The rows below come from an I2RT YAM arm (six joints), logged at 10 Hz.
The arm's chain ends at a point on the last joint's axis. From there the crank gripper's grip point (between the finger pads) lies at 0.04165 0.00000 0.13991 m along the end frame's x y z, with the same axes.
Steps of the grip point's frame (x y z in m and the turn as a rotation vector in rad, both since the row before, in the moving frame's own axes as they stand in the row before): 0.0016, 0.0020, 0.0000, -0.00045, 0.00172, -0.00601; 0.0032, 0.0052, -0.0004, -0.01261, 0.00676, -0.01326; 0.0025, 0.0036, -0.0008, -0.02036, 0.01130, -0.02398; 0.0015, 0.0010, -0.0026, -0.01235, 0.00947, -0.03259; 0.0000, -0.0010, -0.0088, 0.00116, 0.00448, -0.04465; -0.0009, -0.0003, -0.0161, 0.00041, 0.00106, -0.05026; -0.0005, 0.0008, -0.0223, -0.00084, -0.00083, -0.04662; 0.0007, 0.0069, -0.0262, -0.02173, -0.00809, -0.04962
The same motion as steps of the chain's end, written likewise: 0.0014, 0.0022, 0.0001, -0.00045, 0.00172, -0.00601; 0.0022, 0.0040, -0.0001, -0.01261, 0.00676, -0.01326; 0.0009, 0.0018, -0.0003, -0.02036, 0.01130, -0.02398; 0.0002, 0.0007, -0.0022, -0.01235, 0.00947, -0.03259; -0.0006, 0.0010, -0.0086, 0.00116, 0.00448, -0.04465; -0.0010, 0.0019, -0.0161, 0.00041, 0.00106, -0.05026; -0.0003, 0.0026, -0.0223, -0.00084, -0.00083, -0.04662; 0.0018, 0.0059, -0.0265, -0.02173, -0.00809, -0.04962
